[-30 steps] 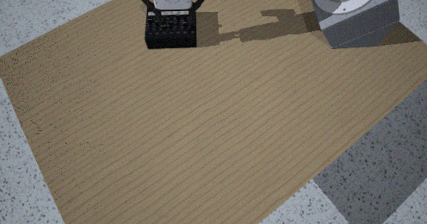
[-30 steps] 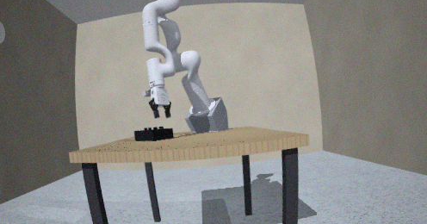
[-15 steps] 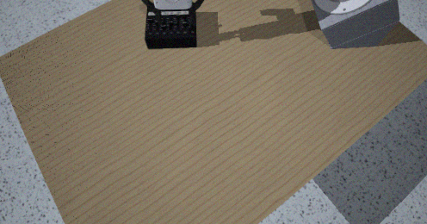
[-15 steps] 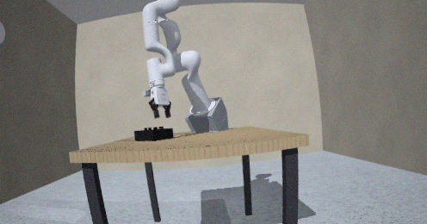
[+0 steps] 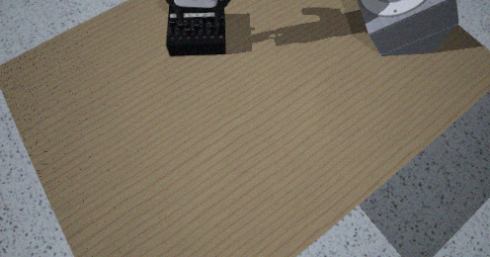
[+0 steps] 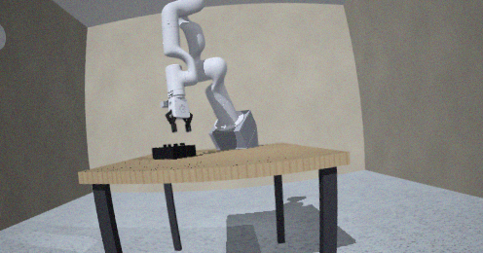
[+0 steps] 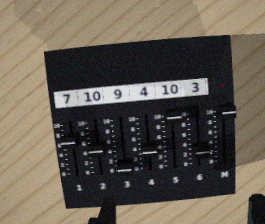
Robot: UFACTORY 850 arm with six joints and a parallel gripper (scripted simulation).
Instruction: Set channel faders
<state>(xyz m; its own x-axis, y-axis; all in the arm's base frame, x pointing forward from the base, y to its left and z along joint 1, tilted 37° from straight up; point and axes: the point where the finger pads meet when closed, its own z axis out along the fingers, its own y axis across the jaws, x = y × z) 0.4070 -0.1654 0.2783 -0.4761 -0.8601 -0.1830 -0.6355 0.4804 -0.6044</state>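
Right now my hand is 20 mm short of the fader 3, 30 mm to the left of it and 60 mm above it. The rest, counted from my hand: fader 2: 30 mm ahead, 60 mm to the right, 60 mm below; fader 5: 40 mm behind, 40 mm to the right, 60 mm below; fader 4: 30 mm to the right, 60 mm below.
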